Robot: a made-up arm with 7 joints. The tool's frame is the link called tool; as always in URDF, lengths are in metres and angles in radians.
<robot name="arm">
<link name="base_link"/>
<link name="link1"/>
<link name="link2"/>
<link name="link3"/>
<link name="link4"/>
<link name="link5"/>
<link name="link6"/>
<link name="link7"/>
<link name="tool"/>
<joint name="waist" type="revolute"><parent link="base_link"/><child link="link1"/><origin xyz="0.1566 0.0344 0.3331" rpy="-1.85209 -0.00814 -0.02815"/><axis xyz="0 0 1"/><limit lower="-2.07" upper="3.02" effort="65" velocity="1.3"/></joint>
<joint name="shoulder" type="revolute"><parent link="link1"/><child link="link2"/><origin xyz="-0.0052 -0.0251 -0.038" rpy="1.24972 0.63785 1.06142"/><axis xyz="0 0 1"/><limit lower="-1.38" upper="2.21" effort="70" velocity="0.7"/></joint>
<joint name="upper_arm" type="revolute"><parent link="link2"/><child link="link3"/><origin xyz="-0.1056 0.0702 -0.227" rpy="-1.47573 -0.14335 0.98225"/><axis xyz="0 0 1"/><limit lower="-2.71" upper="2.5" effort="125" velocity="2.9"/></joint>
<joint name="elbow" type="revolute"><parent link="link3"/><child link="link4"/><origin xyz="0.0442 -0.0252 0.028" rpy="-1.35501 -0.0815 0.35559"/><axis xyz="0 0 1"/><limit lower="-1.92" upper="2.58" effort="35" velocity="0.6"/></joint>
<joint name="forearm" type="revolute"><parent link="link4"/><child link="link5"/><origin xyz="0.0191 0.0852 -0.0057" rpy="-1.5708 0 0.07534"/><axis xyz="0 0 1"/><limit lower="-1.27" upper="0.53" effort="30" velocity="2.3"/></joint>
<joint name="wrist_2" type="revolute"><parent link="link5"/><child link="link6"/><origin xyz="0.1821 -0.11 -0.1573" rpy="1.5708 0 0"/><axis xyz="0 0 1"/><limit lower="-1.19" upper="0.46" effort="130" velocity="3"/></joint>
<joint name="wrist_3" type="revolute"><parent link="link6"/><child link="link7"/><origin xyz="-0.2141 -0.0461 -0.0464" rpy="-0.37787 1.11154 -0.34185"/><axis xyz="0 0 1"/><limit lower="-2.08" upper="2.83" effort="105" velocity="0.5"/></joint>
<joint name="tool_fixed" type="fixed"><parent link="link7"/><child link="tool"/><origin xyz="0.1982 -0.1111 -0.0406" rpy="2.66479 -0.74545 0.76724"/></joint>
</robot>
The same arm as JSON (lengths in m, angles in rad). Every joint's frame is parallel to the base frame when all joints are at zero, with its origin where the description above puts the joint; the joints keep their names.
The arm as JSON. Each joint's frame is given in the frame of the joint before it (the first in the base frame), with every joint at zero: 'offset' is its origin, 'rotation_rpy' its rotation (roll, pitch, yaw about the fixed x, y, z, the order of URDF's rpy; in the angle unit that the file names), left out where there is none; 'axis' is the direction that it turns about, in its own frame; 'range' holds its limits. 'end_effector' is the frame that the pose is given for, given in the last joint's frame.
{
  "length_unit": "m",
  "angle_unit": "rad",
  "chain": [
    {
      "id": "waist",
      "offset": [
        0.1566,
        0.0344,
        0.3331
      ],
      "axis": [
        0.029299,
        0.960254,
        -0.277587
      ],
      "range": [
        -2.07,
        3.02
      ]
    },
    {
      "id": "shoulder",
      "offset": [
        -0.0063,
        -0.0294,
        0.0346
      ],
      "axis": [
        0.927104,
        0.300501,
        0.224001
      ],
      "range": [
        -1.38,
        2.21
      ]
    },
    {
      "id": "upper_arm",
      "offset": [
        -0.2484,
        0.0527,
        -0.056
      ],
      "axis": [
        -0.213407,
        0.976931,
        -0.0079
      ],
      "range": [
        -2.71,
        2.5
      ]
    },
    {
      "id": "elbow",
      "offset": [
        0.0327,
        0.0355,
        -0.0322
      ],
      "axis": [
        -1.0,
        0.0,
        0.0
      ],
      "range": [
        -1.92,
        2.58
      ]
    },
    {
      "id": "forearm",
      "offset": [
        0.0057,
        -0.0835,
        -0.0255
      ],
      "axis": [
        0.0,
        -1.0,
        0.0
      ],
      "range": [
        -1.27,
        0.53
      ]
    },
    {
      "id": "wrist_2",
      "offset": [
        -0.11,
        0.1573,
        -0.1821
      ],
      "axis": [
        -1.0,
        0.0,
        0.0
      ],
      "range": [
        -1.19,
        0.46
      ]
    },
    {
      "id": "wrist_3",
      "offset": [
        0.0464,
        0.0461,
        0.2141
      ],
      "axis": [
        -0.412008,
        -0.068301,
        -0.908617
      ],
      "range": [
        -2.08,
        2.83
      ]
    }
  ],
  "end_effector": {
    "offset": [
      0.1762,
      0.1418,
      -0.0459
    ],
    "rotation_rpy": [
      -1.0355,
      0.9922,
      -1.0374
    ]
  }
}

